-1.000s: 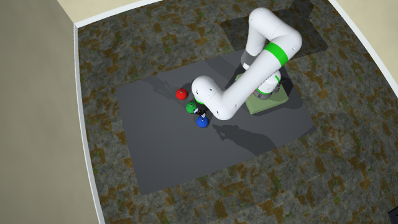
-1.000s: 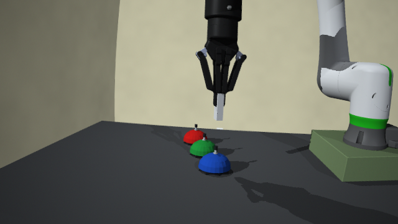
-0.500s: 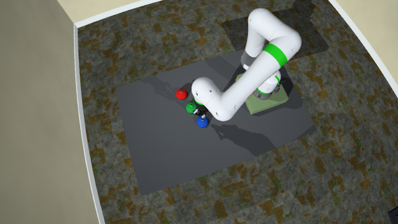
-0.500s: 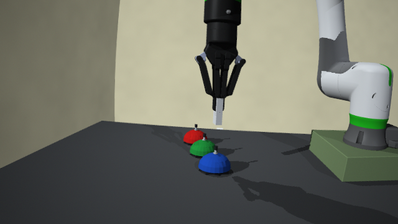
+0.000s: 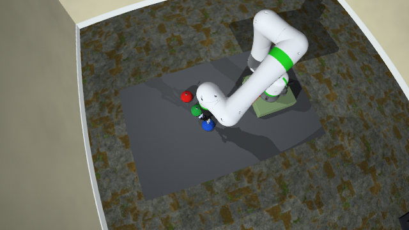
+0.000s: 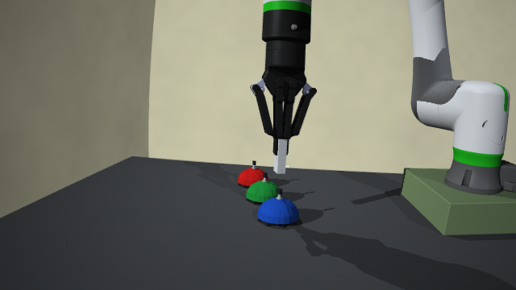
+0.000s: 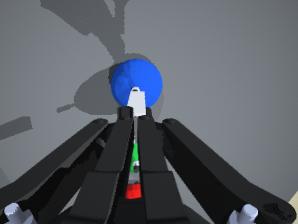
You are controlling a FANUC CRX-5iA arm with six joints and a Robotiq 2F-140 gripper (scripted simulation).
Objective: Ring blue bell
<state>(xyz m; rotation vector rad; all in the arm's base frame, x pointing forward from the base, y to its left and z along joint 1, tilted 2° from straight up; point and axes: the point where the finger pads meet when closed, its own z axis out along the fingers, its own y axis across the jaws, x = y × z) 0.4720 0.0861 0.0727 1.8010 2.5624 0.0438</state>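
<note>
The blue bell lies 90 mm below my hand. The rest, counted from my hand: green bell (40 mm ahead, 120 mm to the right, 90 mm below); red bell (80 mm ahead, 240 mm to the right, 90 mm below).
</note>
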